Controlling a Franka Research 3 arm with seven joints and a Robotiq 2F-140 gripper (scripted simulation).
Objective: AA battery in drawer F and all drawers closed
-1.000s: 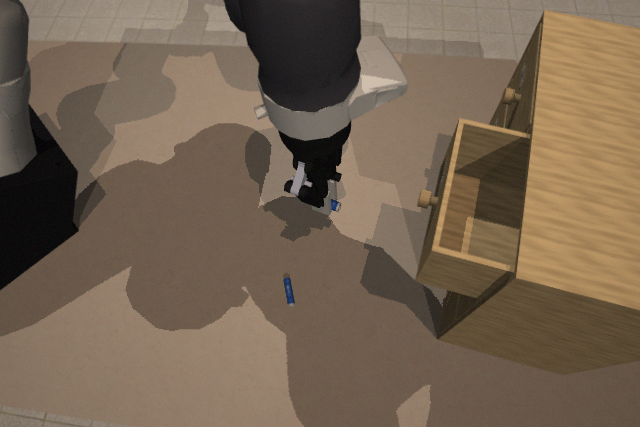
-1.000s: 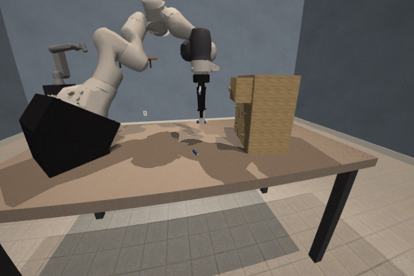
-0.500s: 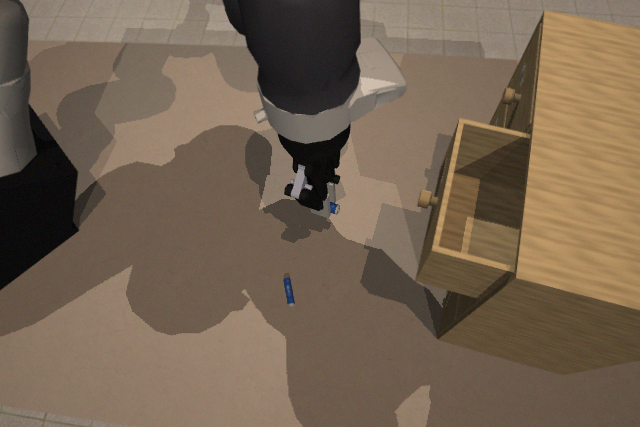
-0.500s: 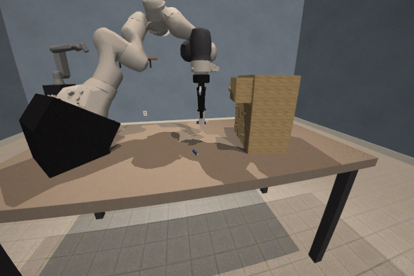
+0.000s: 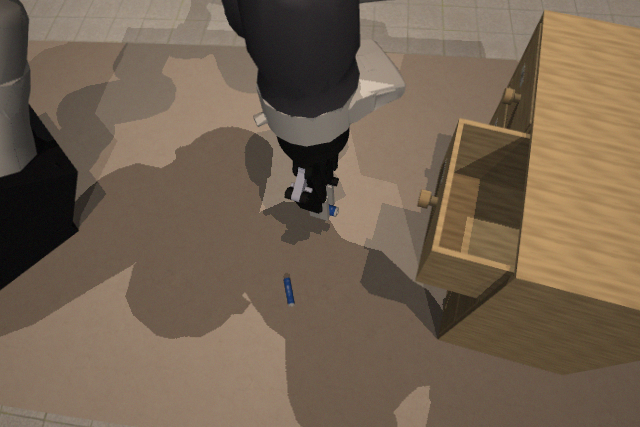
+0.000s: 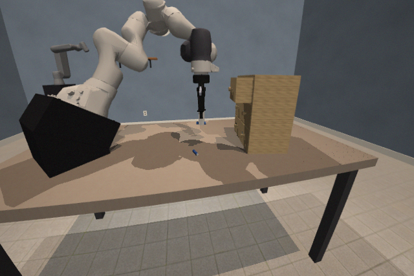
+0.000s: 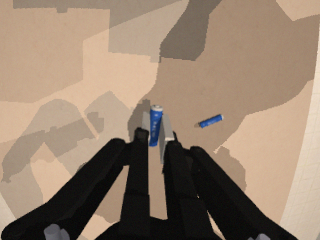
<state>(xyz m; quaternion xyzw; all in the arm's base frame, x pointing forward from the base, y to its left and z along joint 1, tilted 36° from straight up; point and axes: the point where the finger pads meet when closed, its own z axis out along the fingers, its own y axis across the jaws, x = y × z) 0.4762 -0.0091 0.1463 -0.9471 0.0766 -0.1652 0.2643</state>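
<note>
Now: the drawer 22 cm ahead of my hand, 12 cm above it and 4 cm to the right of it.
</note>
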